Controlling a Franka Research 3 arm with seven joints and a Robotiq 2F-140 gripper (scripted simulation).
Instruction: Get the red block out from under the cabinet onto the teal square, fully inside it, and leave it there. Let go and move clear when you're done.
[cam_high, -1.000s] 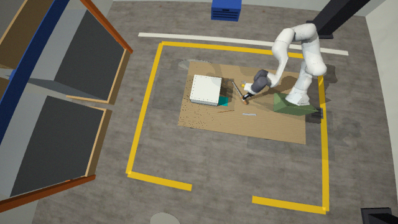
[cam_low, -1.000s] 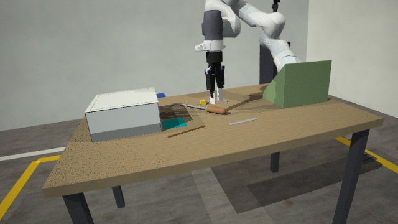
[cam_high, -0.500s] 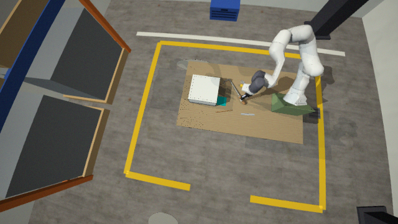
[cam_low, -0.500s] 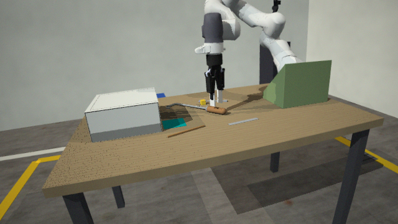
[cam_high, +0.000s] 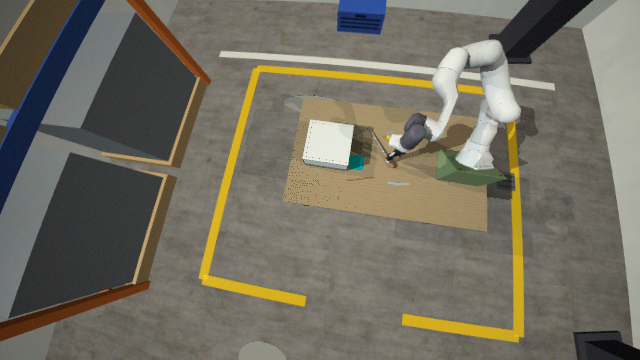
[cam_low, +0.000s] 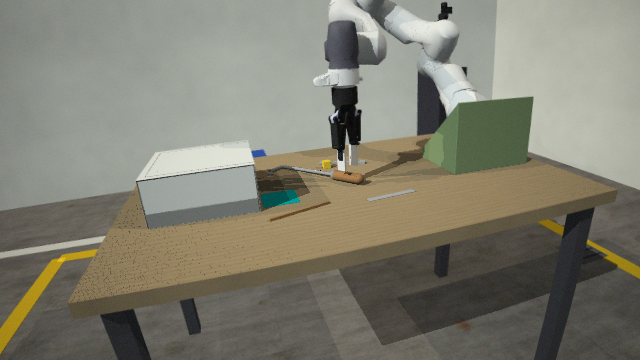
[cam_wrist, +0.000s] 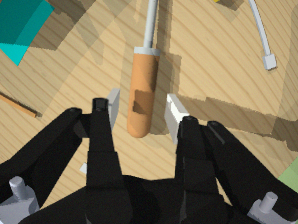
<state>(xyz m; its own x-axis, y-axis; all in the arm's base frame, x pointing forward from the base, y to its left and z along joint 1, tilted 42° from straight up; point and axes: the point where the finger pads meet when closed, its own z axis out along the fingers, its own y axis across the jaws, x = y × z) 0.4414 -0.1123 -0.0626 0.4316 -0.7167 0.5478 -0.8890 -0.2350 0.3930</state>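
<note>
My gripper is now 90 mm short of the hook tool, 100 mm to the left of it and 70 mm above it. The rest, counted from my hand: yellow cube 180 mm to the right, 70 mm below; then flat grey bar 50 mm behind, 160 mm to the left, 80 mm below; then grey fork-like tool 80 mm behind, 190 mm to the right, 80 mm below.
</note>
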